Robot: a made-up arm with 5 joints. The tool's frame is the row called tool.
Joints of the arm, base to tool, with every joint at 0 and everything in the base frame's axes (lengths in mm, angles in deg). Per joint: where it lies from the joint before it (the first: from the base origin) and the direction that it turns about. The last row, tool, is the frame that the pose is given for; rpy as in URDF.
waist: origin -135.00 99.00 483.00 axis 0 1 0
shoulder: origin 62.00 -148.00 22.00 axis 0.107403 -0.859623 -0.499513
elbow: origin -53.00 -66.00 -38.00 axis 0 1 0
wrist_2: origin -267.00 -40.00 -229.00 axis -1 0 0
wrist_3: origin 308.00 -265.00 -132.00 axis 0 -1 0
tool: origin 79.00 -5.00 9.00 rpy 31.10 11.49 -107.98
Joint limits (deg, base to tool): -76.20..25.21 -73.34..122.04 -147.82..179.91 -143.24..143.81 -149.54..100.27
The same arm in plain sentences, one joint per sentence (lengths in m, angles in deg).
The arm has five revolute joints in a row. What follows holds with every joint at zero, and every direction is one of the base frame's.
The first joint is mounted 0.135 m along -x and 0.099 m along +y and 0.483 m along +z from the base frame's origin and turns about +y, from -76.2 to 25.21 deg.
The second joint is mounted 0.062 m along +x and 0.148 m along -y and 0.022 m along +z from the first joint and turns about the direction (0.107403, -0.859623, -0.499513), from -73.34 to 122.04 deg.
The third joint is mounted 0.053 m along -x and 0.066 m along -y and 0.038 m along -z from the second joint and turns about +y, from -147.82 to 179.91 deg.
The fourth joint is mounted 0.267 m along -x and 0.04 m along -y and 0.229 m along -z from the third joint and turns about -x, from -143.24 to 143.81 deg.
The fifth joint is mounted 0.308 m along +x and 0.265 m along -y and 0.132 m along -z from the fourth joint and turns about -y, from -149.54 to 100.27 deg.
The tool frame, which is the frame that the pose is given for, is mounted 0.079 m along +x and 0.005 m along -y and 0.009 m along +z from the fifth joint; its axes are the base frame's turned by roll 31.1, pitch 11.49 and yaw -107.98 deg (as in URDF: about the fixed x, then y, then z).

